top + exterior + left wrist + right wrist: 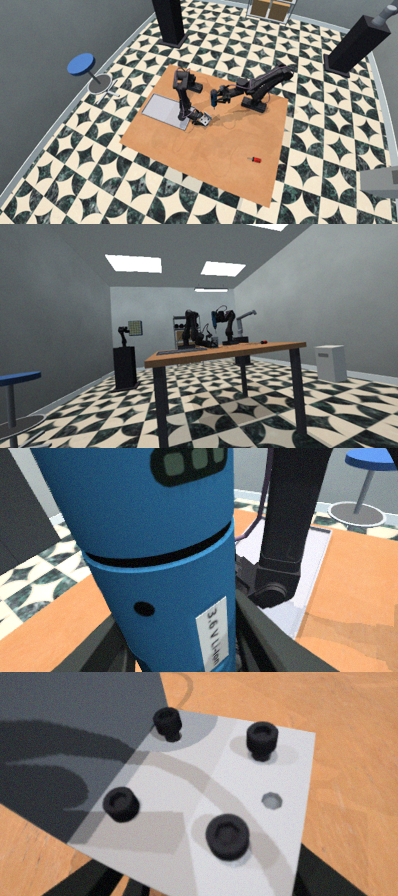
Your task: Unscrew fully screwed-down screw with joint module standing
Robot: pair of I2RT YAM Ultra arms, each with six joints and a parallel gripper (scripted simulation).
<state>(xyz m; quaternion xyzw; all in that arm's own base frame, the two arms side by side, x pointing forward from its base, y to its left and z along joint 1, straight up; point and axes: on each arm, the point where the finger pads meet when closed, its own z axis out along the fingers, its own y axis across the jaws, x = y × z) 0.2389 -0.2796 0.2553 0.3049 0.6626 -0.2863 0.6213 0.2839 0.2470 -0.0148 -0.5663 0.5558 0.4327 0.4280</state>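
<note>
Now: the round joint module right at my right hand. From my right hand the other things lie so: grey mat (330 mm to the right, 20 mm below, 10 mm ahead); then grey bracket (50 mm above); then screw (50 mm above, 20 mm to the right, 10 mm ahead).
</note>
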